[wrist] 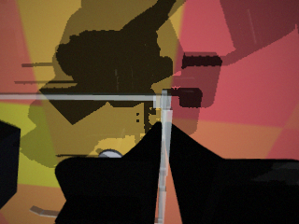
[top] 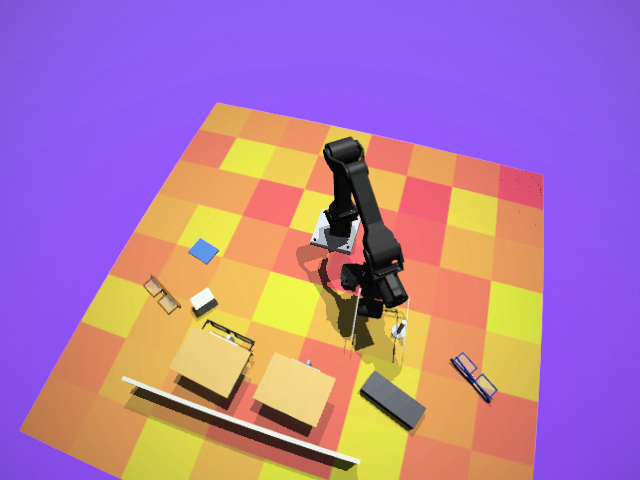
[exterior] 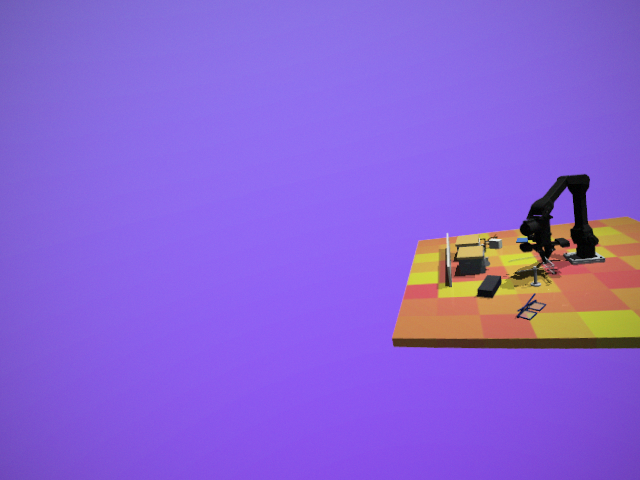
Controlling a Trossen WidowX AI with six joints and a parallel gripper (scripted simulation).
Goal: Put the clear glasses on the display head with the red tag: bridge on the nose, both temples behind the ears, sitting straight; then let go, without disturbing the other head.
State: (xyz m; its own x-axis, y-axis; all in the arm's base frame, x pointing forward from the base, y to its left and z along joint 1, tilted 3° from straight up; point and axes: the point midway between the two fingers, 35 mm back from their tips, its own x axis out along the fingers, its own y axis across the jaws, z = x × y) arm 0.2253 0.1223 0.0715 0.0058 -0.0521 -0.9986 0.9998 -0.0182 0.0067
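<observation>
Now: gripper tip 90 mm to the right of the grey peg stand, 70 mm short of it and 30 mm above it. From my gripper tip the other things lie so: white rail: 390 mm ahead, 270 mm to the right; white box: 460 mm to the right, 100 mm ahead, 30 mm below; dark grey block: 260 mm ahead, 90 mm to the left, 40 mm below.
</observation>
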